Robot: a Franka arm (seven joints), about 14 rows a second.
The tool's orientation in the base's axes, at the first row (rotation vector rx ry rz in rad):
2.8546 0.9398 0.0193
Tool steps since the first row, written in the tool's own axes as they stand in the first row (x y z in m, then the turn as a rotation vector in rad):
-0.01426 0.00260 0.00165 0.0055 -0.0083 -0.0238
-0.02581 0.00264 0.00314 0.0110 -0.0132 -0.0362
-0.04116 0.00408 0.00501 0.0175 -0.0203 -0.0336
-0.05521 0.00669 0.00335 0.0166 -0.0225 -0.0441
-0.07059 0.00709 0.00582 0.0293 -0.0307 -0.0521
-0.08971 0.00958 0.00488 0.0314 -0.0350 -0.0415
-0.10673 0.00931 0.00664 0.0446 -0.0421 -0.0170
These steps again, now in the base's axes. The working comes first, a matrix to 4 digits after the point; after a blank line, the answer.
The tool's axes in the first row as the columns of a matrix, in the base's axes (used below as rounded here):
0.8053 0.5904 0.0546
0.5922 -0.7961 -0.1250
-0.0303 0.1330 -0.9907

-0.00986 -0.01072 -0.00086 -0.0018 0.0128 0.0223
-0.01905 -0.01778 -0.00198 -0.0009 0.0215 0.0338
-0.03046 -0.02825 -0.00317 0.0003 0.0307 0.0301
-0.04033 -0.03844 -0.00076 -0.0023 0.0333 0.0402
-0.05234 -0.04818 -0.00268 0.0026 0.0483 0.0466
-0.06632 -0.06136 -0.00084 0.0024 0.0516 0.0355
-0.08009 -0.07145 -0.00211 0.0101 0.0621 0.0099

